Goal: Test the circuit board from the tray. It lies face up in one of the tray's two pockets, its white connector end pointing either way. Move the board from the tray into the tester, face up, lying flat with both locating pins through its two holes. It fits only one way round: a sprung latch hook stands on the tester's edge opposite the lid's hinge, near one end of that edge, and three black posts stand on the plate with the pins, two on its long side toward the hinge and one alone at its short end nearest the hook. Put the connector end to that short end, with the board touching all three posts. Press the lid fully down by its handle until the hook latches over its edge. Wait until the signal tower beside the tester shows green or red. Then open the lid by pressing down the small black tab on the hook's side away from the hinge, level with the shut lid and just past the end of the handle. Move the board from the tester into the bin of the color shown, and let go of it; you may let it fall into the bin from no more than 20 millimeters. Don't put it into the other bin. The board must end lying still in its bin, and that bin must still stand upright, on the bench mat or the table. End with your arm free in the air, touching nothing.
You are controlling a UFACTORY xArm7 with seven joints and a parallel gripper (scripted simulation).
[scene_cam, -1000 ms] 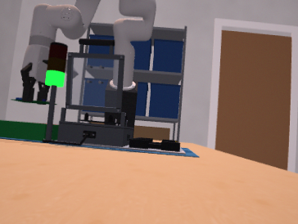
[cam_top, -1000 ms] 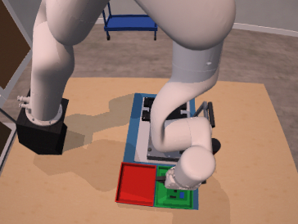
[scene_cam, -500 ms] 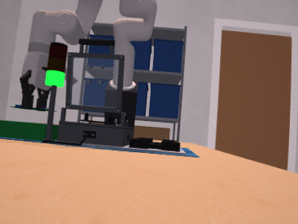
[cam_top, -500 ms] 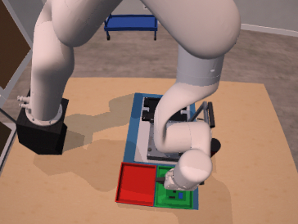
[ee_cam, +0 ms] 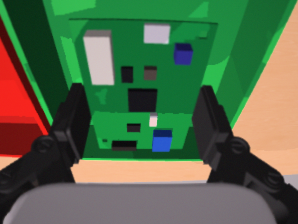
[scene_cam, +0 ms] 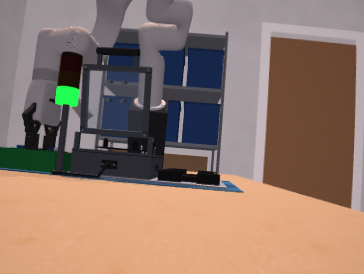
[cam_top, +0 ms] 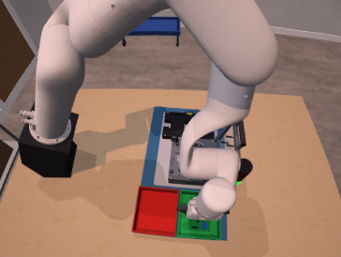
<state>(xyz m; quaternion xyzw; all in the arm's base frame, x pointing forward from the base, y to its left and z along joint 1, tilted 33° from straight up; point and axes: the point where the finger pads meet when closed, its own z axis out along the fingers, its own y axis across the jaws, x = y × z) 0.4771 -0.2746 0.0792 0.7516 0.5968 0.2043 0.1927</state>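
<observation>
My hand is 4 cm above the green bin. Round my hand: red bin (14 cm behind, 4 cm to the left, 4 cm below); tester's plate (21 cm to the left, 1 cm ahead, 1 cm above); green circuit board (1 cm below).
</observation>
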